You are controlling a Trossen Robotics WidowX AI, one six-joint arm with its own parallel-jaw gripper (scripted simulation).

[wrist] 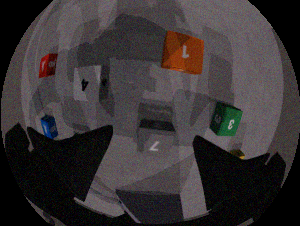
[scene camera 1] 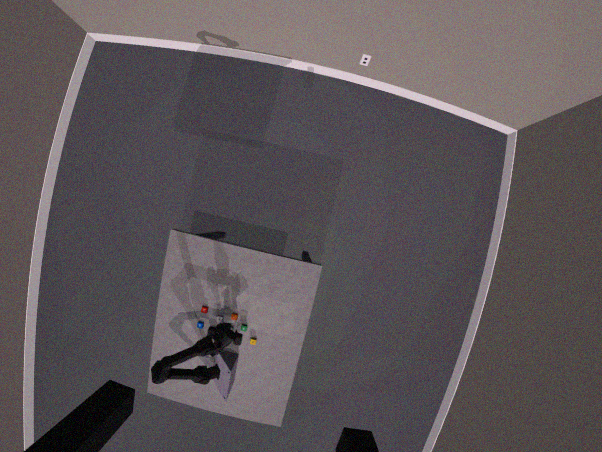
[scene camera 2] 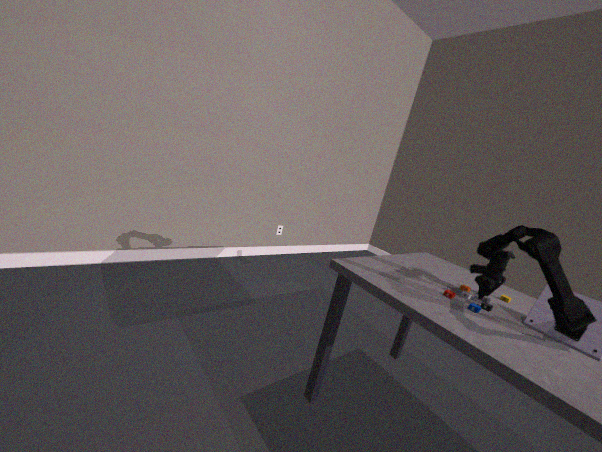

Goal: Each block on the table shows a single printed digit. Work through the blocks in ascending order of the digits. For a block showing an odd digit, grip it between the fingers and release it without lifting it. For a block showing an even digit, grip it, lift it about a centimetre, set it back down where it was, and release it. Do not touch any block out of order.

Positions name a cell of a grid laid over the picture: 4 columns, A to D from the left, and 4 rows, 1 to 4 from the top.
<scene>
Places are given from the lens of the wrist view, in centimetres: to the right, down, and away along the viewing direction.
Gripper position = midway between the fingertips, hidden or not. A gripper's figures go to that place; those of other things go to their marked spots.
my gripper (wrist: C3): 0, 2, 10
green block (wrist: D3): 8, 0, 8
orange block (wrist: C1): 2, -5, 7
</scene>
